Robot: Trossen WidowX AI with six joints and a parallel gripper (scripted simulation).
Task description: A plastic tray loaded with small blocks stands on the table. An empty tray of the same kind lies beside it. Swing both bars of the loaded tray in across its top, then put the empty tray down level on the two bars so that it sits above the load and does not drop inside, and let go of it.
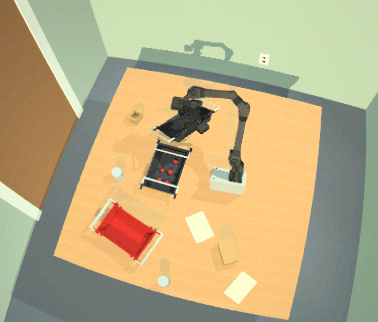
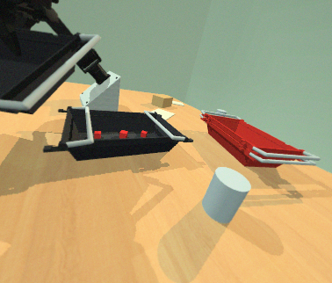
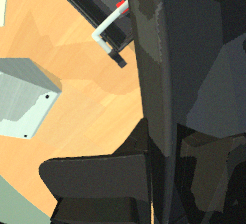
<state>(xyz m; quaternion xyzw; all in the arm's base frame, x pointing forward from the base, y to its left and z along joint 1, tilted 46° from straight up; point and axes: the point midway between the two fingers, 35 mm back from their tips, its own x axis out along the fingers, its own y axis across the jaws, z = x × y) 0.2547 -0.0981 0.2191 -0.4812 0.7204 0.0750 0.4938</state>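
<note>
The black tray is 60 mm ahead of my gripper tip and 50 mm to the right of it.
</note>
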